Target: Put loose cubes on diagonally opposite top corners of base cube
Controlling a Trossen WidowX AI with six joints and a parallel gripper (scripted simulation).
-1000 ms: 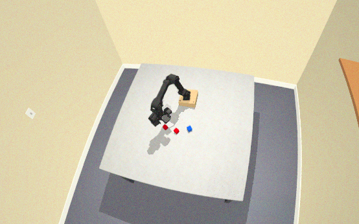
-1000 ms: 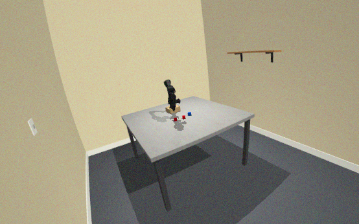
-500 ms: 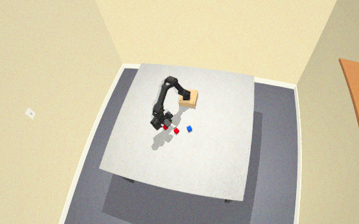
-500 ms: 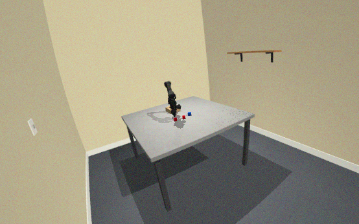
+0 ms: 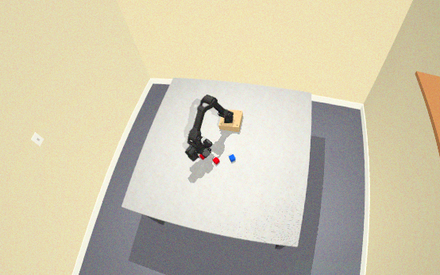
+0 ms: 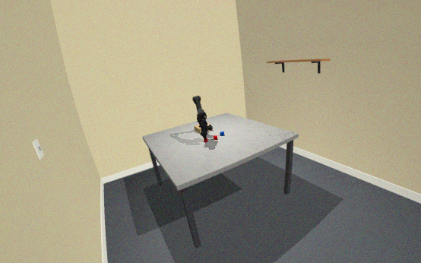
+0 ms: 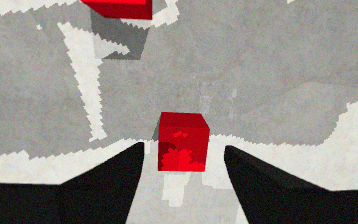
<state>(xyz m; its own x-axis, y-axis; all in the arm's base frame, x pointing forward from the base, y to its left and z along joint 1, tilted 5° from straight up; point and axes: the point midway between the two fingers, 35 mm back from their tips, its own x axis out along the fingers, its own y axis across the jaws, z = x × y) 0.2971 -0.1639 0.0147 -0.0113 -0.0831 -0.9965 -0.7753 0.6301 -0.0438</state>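
My gripper tip is 20 mm above the red cube. From my gripper tip the other things lie so: blue cube: 220 mm to the left, 20 mm below.
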